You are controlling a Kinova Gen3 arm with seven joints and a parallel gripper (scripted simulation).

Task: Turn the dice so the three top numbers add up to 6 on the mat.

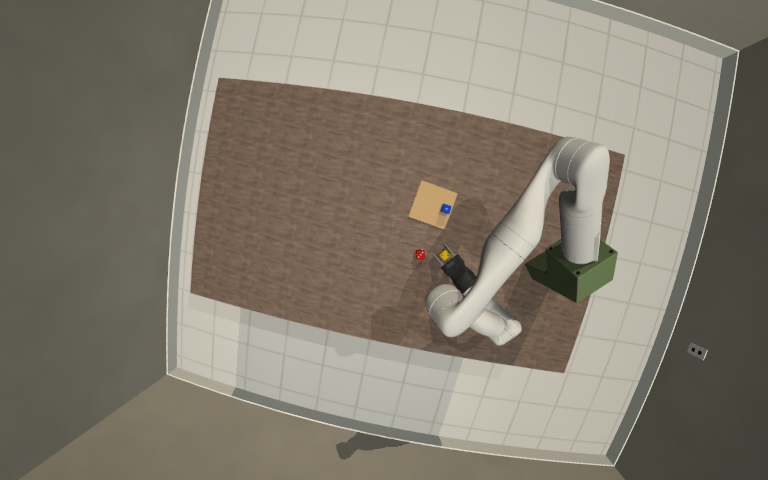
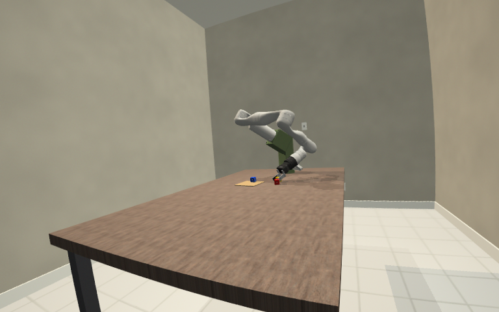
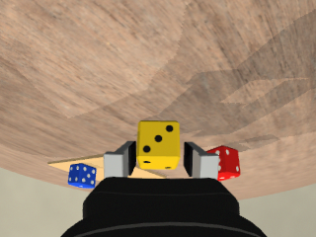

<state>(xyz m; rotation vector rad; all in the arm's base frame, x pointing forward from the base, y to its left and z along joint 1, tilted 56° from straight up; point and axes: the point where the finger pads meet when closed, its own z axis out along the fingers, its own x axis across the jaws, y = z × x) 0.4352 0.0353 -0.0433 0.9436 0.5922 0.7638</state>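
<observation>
The yellow die lies 10 mm to the left of my hand, 10 mm below it and 10 mm behind it. Also, from my hand: blue die 160 mm to the right, 10 mm behind; then tan mat 170 mm to the right, 40 mm ahead, 20 mm below; then red die 80 mm ahead, 10 mm to the left, 10 mm below.
</observation>
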